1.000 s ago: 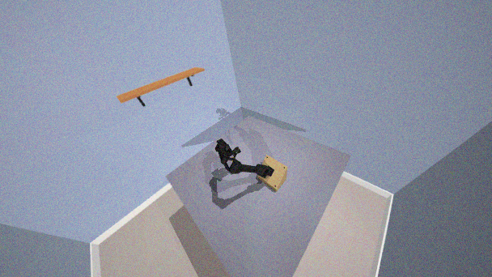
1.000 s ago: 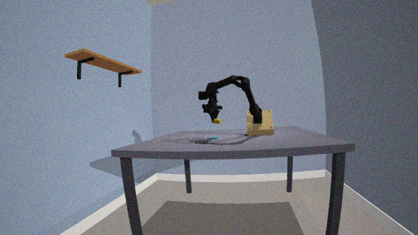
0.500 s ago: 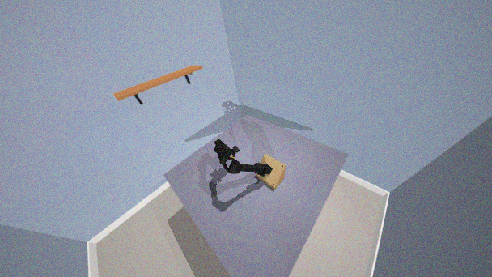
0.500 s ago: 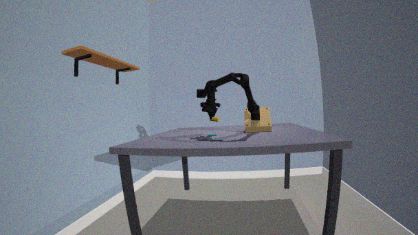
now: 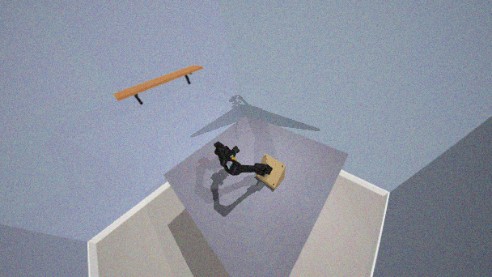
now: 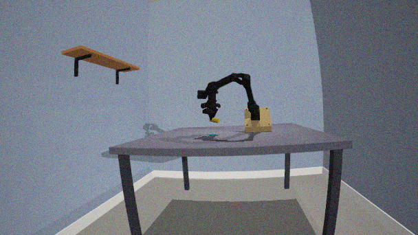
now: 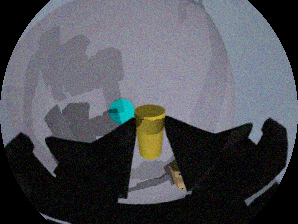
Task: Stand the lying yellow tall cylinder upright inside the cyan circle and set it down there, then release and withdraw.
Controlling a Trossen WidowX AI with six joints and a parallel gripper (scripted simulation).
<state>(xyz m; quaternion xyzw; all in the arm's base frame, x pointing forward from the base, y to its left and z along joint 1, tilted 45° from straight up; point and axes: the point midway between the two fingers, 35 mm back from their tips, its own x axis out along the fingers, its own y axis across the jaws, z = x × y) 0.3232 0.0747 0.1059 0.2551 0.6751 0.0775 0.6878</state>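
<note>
Now: gripper tip 30 mm to the right of the cyan circle and 110 mm above it. The rest, counted from my gripper tip: yellow cylinder (20 mm behind, 10 mm below).
</note>
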